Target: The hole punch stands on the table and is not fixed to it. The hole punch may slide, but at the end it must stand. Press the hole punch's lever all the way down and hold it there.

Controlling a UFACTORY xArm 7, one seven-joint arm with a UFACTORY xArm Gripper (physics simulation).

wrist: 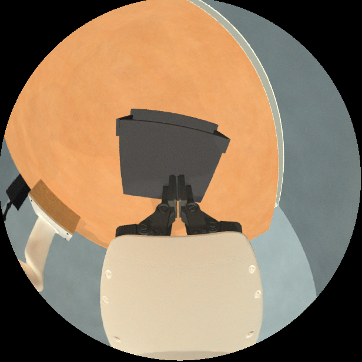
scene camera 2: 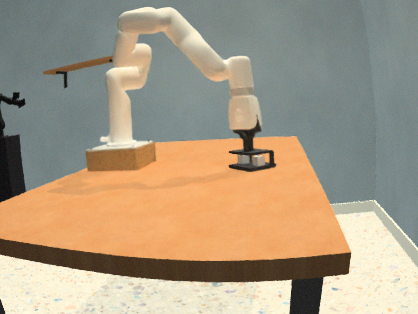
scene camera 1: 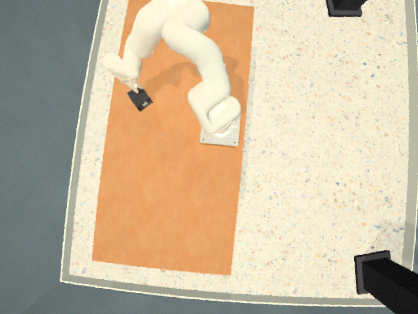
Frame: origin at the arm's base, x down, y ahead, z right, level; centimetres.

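Where they show: gripper, fingertip midpoint: (scene camera 2: 248,151) (scene camera 1: 139,91); arm's base, link origin: (scene camera 2: 121,145).
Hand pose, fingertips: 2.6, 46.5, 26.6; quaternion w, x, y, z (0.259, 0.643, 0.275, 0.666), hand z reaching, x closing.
Observation:
Each offset is from my fingertips to the top centre of the thing, as dx, dy, dz. "spot": to the spot under its first point. Level surfaces: height alone.
The black hole punch {+0.0, +1.2, -2.4} (scene camera 1: 142,103) stands upright on the table {dx +5.7} (scene camera 2: 190,215) (scene camera 1: 165,200) (wrist: 75,100). Its flat lever {spot: +0.4, +4.4, +2.1} (scene camera 2: 263,152) (wrist: 160,150) lies about level above the base plate {spot: +4.7, -0.3, +4.7} (scene camera 2: 250,168). Two whitish blocks show between lever and base in scene camera 2, with a visible gap between the plates. My gripper (scene camera 2: 248,149) (scene camera 1: 136,90) (wrist: 176,184) is shut and empty, pointing down. Its fingertips are at the lever's top, near the edge closest to the gripper body in the wrist view. The exact contact is too small to tell.
The arm's base stands on a wooden block (scene camera 2: 121,158) (wrist: 54,207) on the same table. A wooden shelf (scene camera 2: 80,65) is at the back wall. A black stand (scene camera 2: 11,165) is at the far left. The table's edge lies near the punch.

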